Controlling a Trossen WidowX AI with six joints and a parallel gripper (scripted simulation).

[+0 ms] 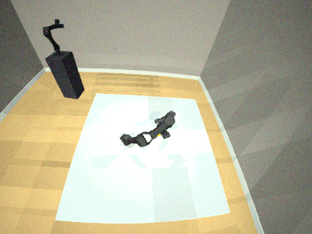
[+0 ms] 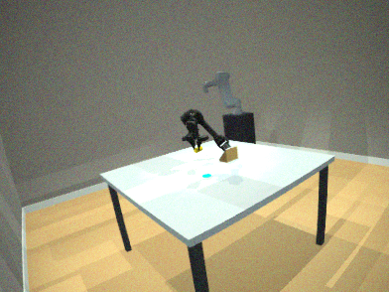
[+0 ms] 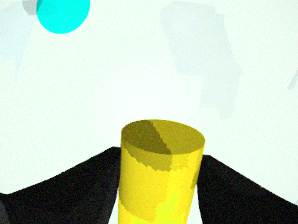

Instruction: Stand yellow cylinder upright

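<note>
Now: gripper tip 20 mm past the yellow tall cylinder and 10 mm to the left of it. The rest, counted from my gripper tip: cyan circle (20 mm ahead, 130 mm to the left, 150 mm below).
</note>
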